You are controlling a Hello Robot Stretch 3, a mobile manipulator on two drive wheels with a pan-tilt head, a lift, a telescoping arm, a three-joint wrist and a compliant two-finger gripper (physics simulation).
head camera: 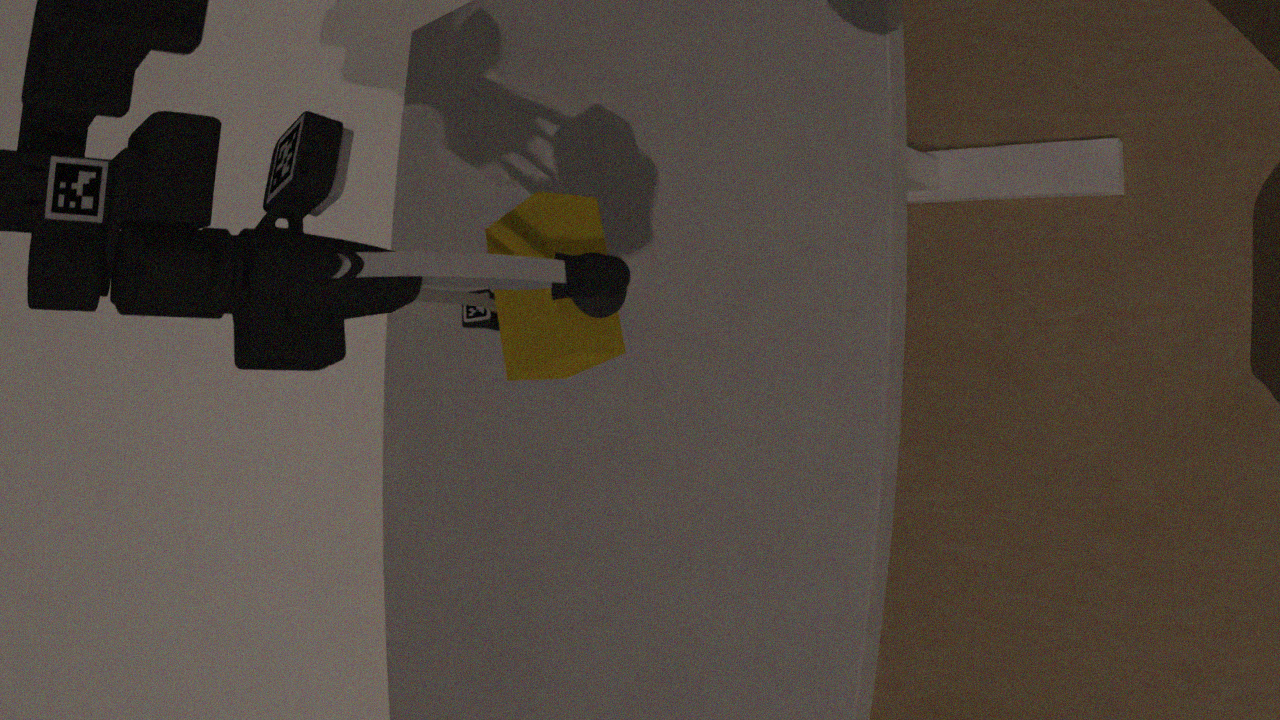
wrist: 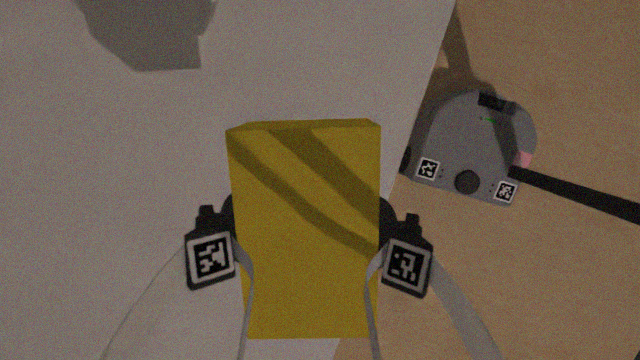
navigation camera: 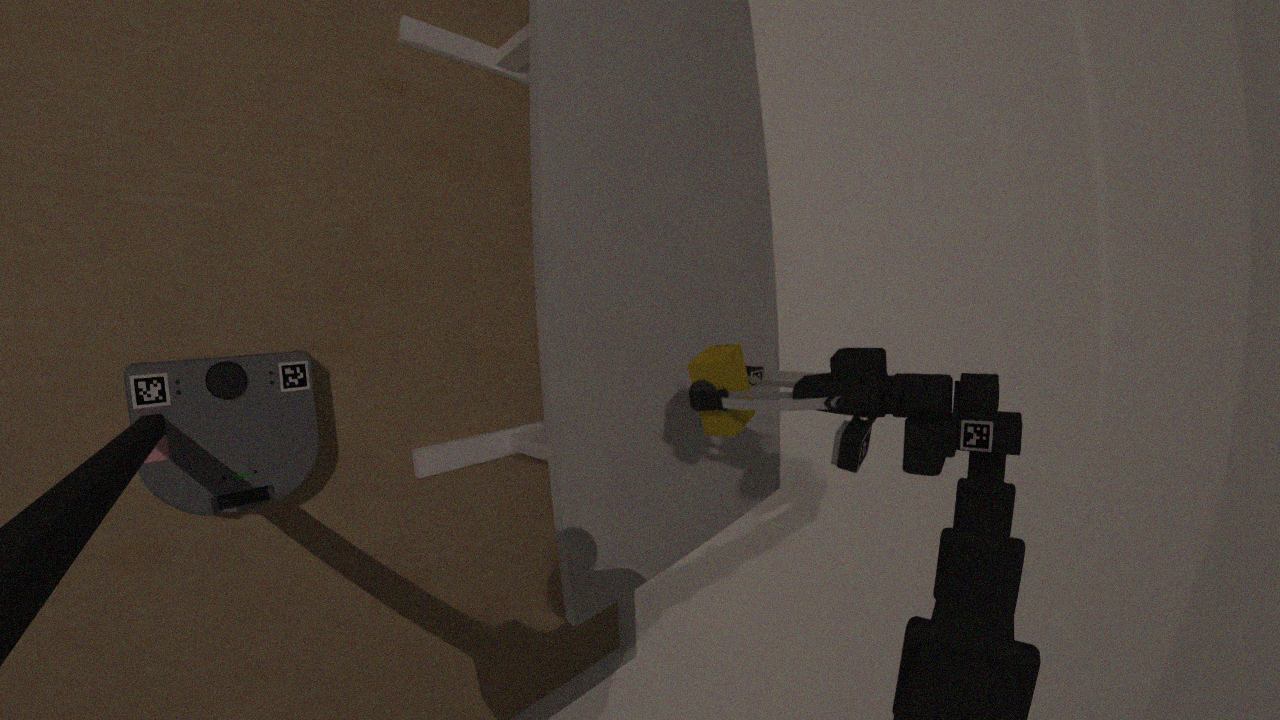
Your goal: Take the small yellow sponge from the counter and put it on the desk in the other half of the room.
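Where they show: gripper, fingertip midpoint: (head camera: 585, 298) (navigation camera: 705, 385); robot's base, origin of the base link: (navigation camera: 226, 378).
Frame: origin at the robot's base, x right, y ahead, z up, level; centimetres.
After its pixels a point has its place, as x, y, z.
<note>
The yellow sponge (head camera: 559, 340) @[46.4, 0.3, 96.1] (navigation camera: 721, 362) @[46.6, 1.1, 96.0] (wrist: 307, 295) is a block between the two fingertips of my gripper (head camera: 546, 288) @[50.2, -2.3, 91.3] (navigation camera: 729, 386) @[50.2, -2.3, 91.3] (wrist: 310, 216) @[50.2, -2.3, 91.3], which is shut on it from both sides. The sponge hangs over the grey-white desk (head camera: 671, 537) @[60.5, 17.1, 72.0] (navigation camera: 644, 179) @[62.6, 32.5, 72.0] (wrist: 125, 175), near its wall-side edge in the head view. The gripper's shadow falls on the desk top, offset from the fingers. The sponge looks raised above the top; how high is hard to tell. The far finger is partly hidden behind the sponge in the head view. The counter does not show.
A pale wall (head camera: 179, 537) @[121.7, 28.6, 100.4] (navigation camera: 939, 179) @[122.0, 38.8, 115.2] runs along the desk's far side. White desk feet (head camera: 1029, 170) (navigation camera: 474, 452) stick out over the brown floor (head camera: 1074, 447) @[49.8, 12.3, 0.0] (navigation camera: 313, 223) @[21.2, 36.1, 0.0] (wrist: 575, 300). My base (navigation camera: 250, 429) @[3.3, -10.0, 16.0] (wrist: 460, 145) stands on the floor beside the desk.
</note>
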